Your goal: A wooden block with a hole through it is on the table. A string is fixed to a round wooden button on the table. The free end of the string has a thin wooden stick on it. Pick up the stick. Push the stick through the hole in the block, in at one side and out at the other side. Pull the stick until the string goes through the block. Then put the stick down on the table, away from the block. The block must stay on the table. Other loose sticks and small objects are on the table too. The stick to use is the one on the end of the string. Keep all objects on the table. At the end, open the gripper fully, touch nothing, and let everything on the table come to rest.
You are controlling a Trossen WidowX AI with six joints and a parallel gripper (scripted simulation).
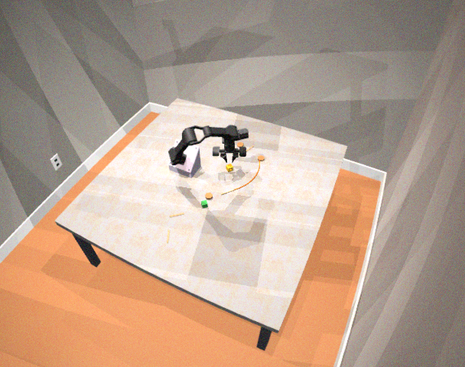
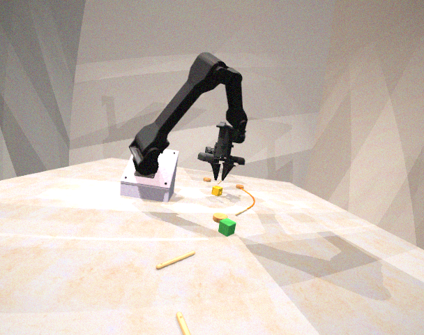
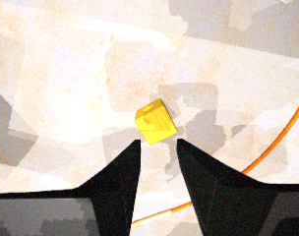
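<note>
Right now the yellow wooden block is 40 mm below my gripper tip. Also, from my gripper tip: thin wooden stick (150 mm to the right, 80 mm ahead, 60 mm below); green cube (300 mm to the right, 50 mm below).
</note>
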